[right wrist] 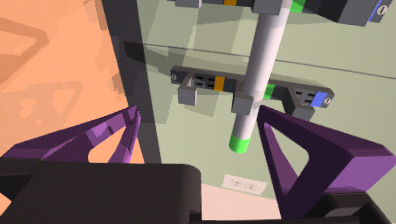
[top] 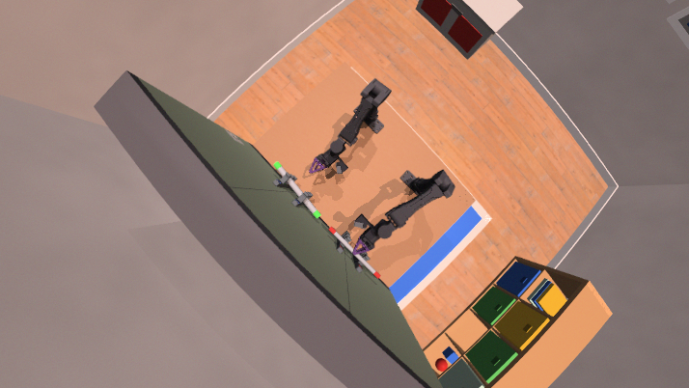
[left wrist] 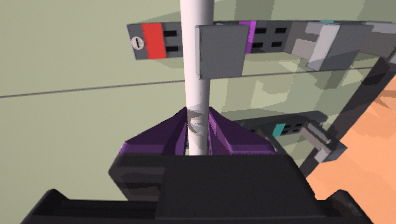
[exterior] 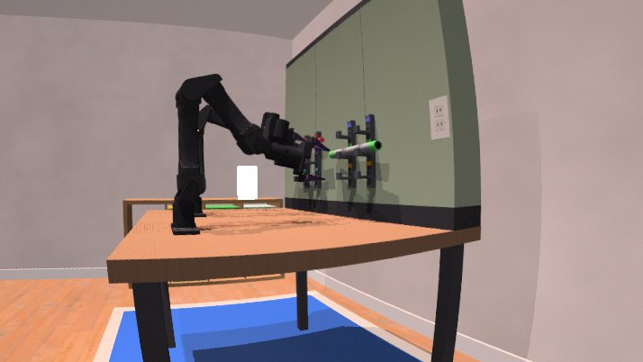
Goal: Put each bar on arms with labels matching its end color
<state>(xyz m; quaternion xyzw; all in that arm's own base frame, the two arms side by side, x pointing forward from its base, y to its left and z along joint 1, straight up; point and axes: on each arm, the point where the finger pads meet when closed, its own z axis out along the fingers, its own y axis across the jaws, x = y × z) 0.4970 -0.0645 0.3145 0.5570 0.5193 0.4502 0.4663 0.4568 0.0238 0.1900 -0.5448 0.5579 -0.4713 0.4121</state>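
Now: the red-ended bar right at my left hand. Also, from my left hand: black strip 280 mm below, 210 mm to the right, 80 mm ahead; green wall panel 200 mm to the right, 140 mm ahead, 110 mm above; green-ended bar 390 mm to the right, 70 mm below, 60 mm ahead.
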